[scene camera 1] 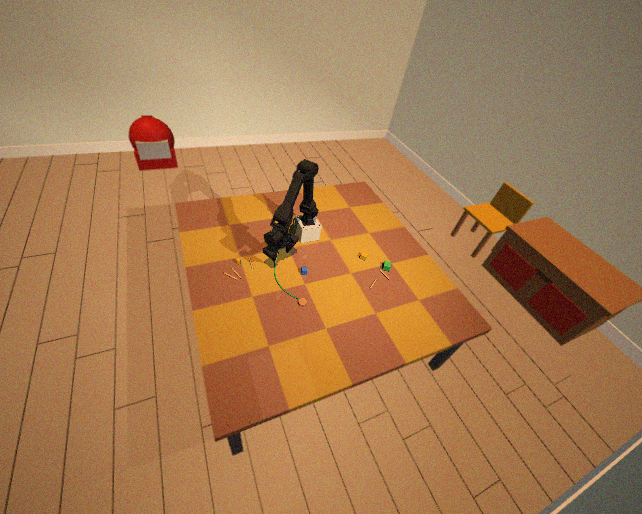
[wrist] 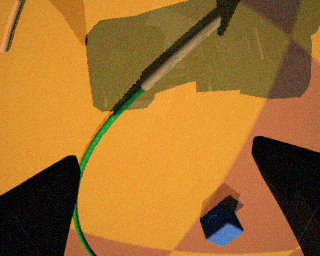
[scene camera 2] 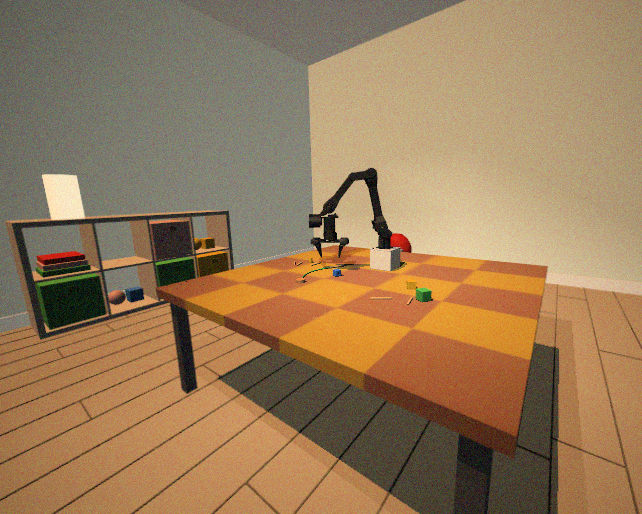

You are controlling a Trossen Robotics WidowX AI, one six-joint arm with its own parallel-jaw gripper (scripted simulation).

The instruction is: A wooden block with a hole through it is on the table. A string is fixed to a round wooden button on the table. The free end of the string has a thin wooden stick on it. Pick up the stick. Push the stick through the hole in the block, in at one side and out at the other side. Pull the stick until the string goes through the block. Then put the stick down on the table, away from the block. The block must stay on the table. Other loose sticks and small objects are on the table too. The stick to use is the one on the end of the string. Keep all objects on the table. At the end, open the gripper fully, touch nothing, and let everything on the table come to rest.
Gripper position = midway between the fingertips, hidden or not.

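Wrist view: the gripper [wrist: 168, 155], open, holding nothing; a thin wooden stick [wrist: 149, 81]; a blue cube [wrist: 221, 224].
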